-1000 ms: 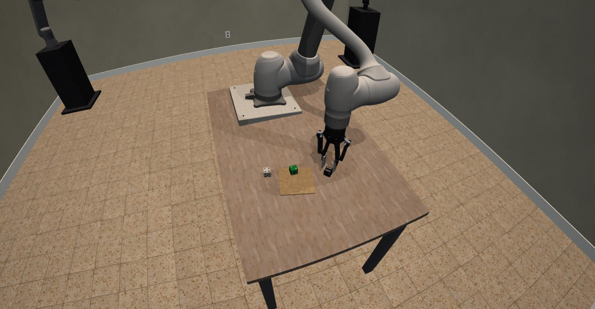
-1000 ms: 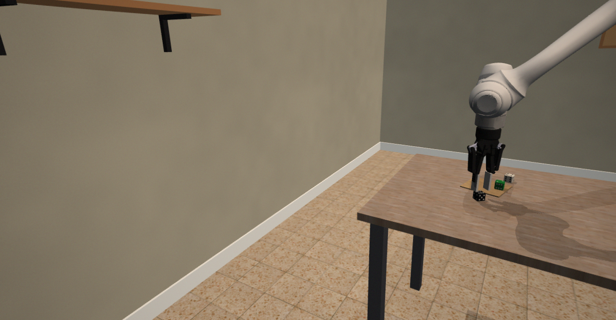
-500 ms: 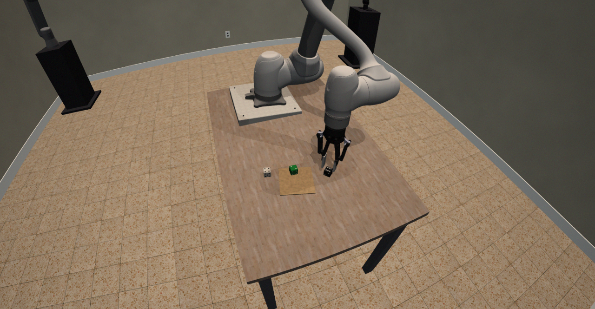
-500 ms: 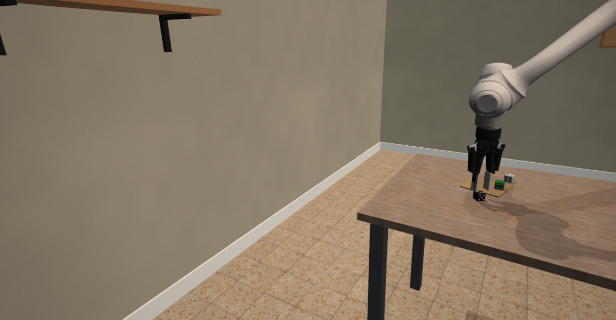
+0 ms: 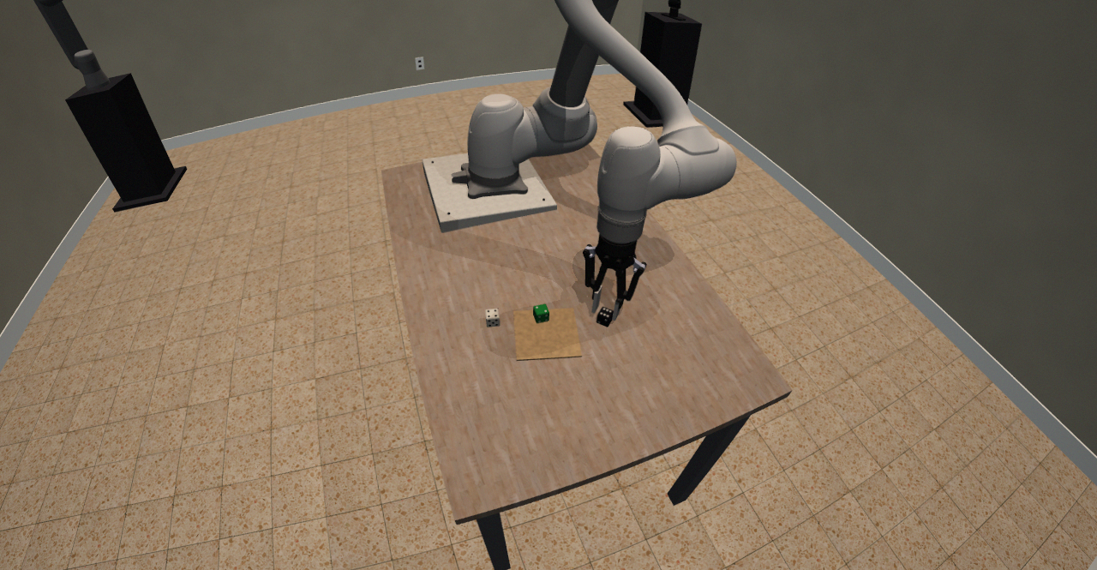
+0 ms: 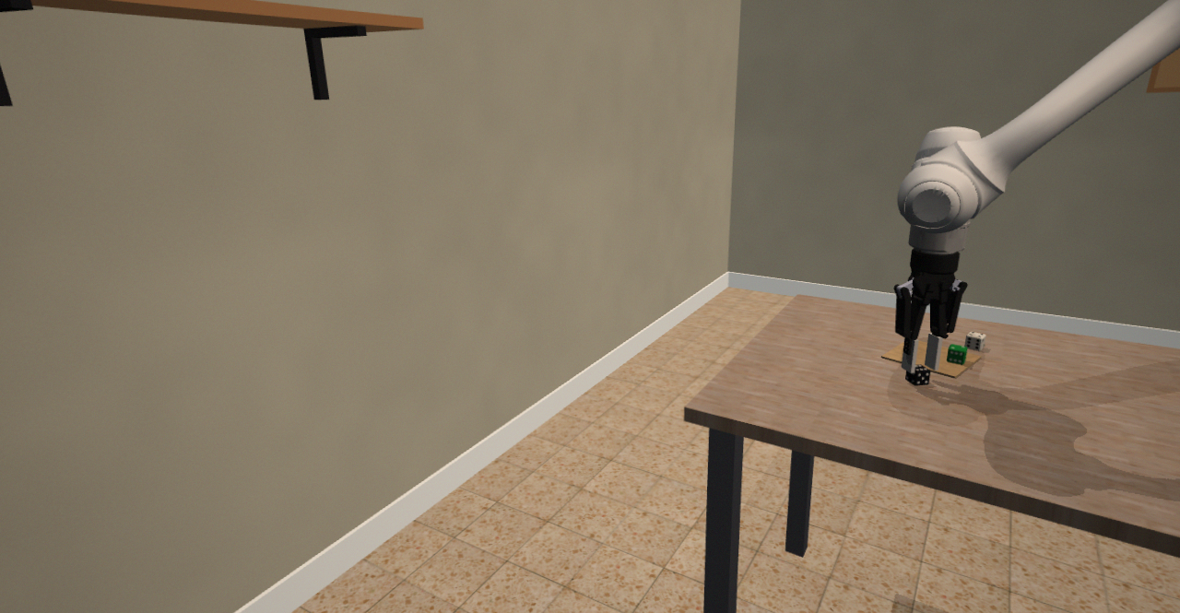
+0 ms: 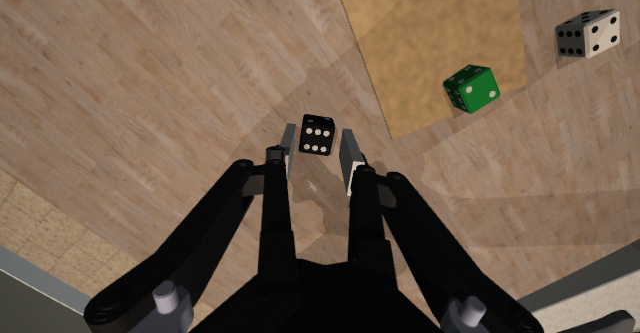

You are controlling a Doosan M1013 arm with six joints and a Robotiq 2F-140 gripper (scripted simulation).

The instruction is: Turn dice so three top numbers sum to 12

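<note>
The black die is 40 mm below my hand. The rest, counted from my hand: white die: 60 mm behind, 250 mm to the right, 40 mm below; green die: 40 mm behind, 140 mm to the right, 40 mm below; tan mat: 140 mm to the right, 60 mm below.
</note>
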